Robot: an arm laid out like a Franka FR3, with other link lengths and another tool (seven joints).
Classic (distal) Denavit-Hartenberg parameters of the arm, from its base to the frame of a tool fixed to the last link. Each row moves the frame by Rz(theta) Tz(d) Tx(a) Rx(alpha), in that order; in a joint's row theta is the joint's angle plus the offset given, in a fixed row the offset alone. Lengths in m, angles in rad.
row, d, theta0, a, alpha
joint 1, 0.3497, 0, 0, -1.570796
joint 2, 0, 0, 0, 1.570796
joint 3, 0.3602, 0, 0.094, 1.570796
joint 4, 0, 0, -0.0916, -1.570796
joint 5, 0.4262, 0, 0, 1.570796
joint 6, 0, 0, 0.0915, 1.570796
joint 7, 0.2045, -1.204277, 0.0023, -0.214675
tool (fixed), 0.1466, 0, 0, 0
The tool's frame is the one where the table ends.
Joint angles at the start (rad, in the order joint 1, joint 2, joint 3, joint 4, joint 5, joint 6, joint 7): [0.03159 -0.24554 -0.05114 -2.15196 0.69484 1.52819 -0.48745]
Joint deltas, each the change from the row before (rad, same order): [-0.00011 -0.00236 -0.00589 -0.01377 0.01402 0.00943 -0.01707]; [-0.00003 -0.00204 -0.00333 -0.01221 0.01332 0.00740 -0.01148]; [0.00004 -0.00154 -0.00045 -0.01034 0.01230 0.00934 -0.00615]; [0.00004 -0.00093 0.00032 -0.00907 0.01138 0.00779 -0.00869]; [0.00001 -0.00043 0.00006 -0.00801 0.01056 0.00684 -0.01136]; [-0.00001 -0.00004 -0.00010 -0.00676 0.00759 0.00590 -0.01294]
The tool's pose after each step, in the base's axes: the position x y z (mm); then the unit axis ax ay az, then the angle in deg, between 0 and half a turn. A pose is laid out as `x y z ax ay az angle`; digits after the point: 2 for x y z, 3 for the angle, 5 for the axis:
454.74 222.68 381.68 -0.71671 -0.65850 -0.22958 146.308
455.03 224.41 380.27 -0.71632 -0.65643 -0.23662 145.875
455.95 226.82 378.88 -0.71691 -0.65370 -0.24232 145.595
456.54 229.44 377.65 -0.71618 -0.65242 -0.24787 145.321
457.18 231.80 376.60 -0.71441 -0.65212 -0.25368 145.080
457.69 233.42 375.34 -0.71181 -0.65296 -0.25878 144.942

